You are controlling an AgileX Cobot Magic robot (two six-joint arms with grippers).
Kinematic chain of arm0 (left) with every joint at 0, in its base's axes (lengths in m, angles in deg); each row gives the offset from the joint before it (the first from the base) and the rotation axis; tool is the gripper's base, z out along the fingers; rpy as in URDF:
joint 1: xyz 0 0 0.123 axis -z
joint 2: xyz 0 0 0 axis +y
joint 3: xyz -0.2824 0 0.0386 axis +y
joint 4: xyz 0.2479 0 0.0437 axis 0.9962 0 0.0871
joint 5: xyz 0 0 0 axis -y
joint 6: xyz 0.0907 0 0.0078 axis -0.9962 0 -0.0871
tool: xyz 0 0 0 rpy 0 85 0
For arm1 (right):
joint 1: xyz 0 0 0.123 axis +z
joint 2: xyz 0 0 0 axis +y
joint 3: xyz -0.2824 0 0.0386 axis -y
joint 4: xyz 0.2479 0 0.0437 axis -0.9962 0 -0.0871
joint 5: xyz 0 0 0 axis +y
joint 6: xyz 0.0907 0 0.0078 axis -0.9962 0 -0.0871
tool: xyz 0 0 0 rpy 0 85 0
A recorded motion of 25 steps. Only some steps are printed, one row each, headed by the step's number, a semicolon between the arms.
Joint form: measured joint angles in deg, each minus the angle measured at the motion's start. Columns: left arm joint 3, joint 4, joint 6, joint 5, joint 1, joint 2; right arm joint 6, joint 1, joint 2, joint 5, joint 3, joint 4.
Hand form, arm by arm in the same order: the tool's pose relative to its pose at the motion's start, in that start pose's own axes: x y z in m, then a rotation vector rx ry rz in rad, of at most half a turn. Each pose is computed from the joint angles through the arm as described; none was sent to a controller.
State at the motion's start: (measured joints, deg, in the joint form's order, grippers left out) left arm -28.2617 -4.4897 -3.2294 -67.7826 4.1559 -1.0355; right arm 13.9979 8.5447 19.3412 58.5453 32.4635 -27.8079
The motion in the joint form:
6: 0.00 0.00 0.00 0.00 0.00 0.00; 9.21 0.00 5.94 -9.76 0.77 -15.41
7: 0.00 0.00 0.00 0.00 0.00 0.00; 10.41 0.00 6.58 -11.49 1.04 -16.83
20: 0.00 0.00 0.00 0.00 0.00 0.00; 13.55 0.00 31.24 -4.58 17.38 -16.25
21: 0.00 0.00 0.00 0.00 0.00 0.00; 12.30 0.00 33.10 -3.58 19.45 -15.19
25: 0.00 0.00 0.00 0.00 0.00 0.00; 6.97 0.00 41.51 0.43 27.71 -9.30
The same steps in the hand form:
6: 0.0000 0.0000 0.0000 0.0000 0.0000 0.0000; -0.0311 0.0071 0.0123 -0.1450 -0.1495 0.0415
7: 0.0000 0.0000 0.0000 0.0000 0.0000 0.0000; -0.0360 0.0069 0.0129 -0.1481 -0.1792 0.0423
20: 0.0000 0.0000 0.0000 0.0000 0.0000 0.0000; -0.1126 -0.0055 0.0566 -0.1863 0.0544 0.0392
21: 0.0000 0.0000 0.0000 0.0000 0.0000 0.0000; -0.1200 -0.0068 0.0591 -0.1810 0.0746 0.0462
25: 0.0000 0.0000 0.0000 0.0000 0.0000 0.0000; -0.1475 -0.0178 0.0766 -0.1309 0.1796 0.0733

